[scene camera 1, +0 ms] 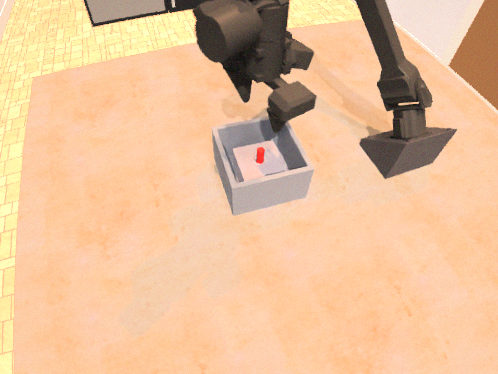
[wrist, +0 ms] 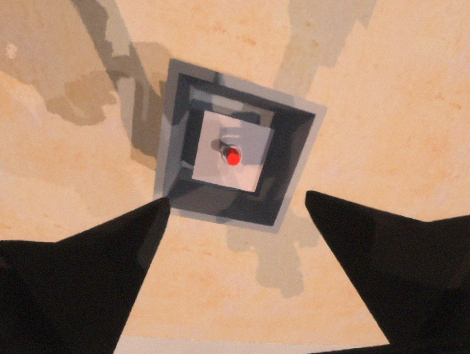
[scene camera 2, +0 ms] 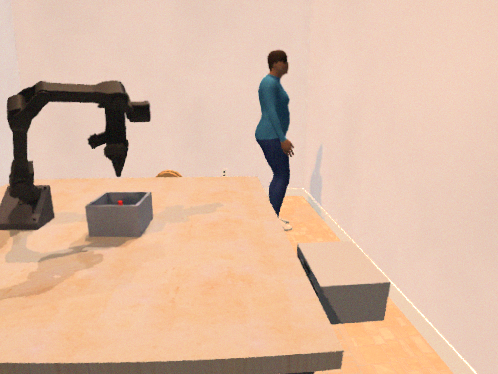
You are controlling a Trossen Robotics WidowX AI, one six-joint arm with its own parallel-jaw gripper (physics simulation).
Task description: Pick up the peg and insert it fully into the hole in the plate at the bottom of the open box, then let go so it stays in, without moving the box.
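Frame: origin at the arm's base, x ahead, y left, z up, level; millimetres.
Seen in the pictures: gripper, fingertip midpoint: [scene camera 1: 260,116] [wrist: 238,200] [scene camera 2: 119,173]; arm's base, link origin: [scene camera 1: 411,136] [scene camera 2: 30,196].
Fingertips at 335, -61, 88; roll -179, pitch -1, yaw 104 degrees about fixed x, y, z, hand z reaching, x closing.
Offsets run from my fingertips to a thing's middle, as dx, dy, dz. Level surfaces: height alone.
The red peg @[-6, +1, -130] [scene camera 1: 260,155] [scene camera 2: 120,202] [wrist: 233,157] stands upright at the hole in the pale square plate @[-5, +1, -144] [scene camera 1: 245,164] [wrist: 207,155]. Its upper part sticks up above the plate; how deep its lower end sits is hidden. The plate lies at the bottom of the grey open box @[-5, +1, -129] [scene camera 1: 272,195] [scene camera 2: 117,222] [wrist: 298,170]. The gripper [scene camera 1: 260,115] [scene camera 2: 118,174] [wrist: 238,197] is open and empty. It points down, with its fingertips above the box rim in the scene camera 2 view, apart from the peg.
The arm's dark base [scene camera 1: 407,150] [scene camera 2: 27,215] stands on the table @[dz -178] [scene camera 1: 300,280] [scene camera 2: 200,300] beside the box. A grey block [scene camera 2: 355,300] sits on the floor past the table edge. A person in a blue top [scene camera 2: 272,110] stands behind the table.
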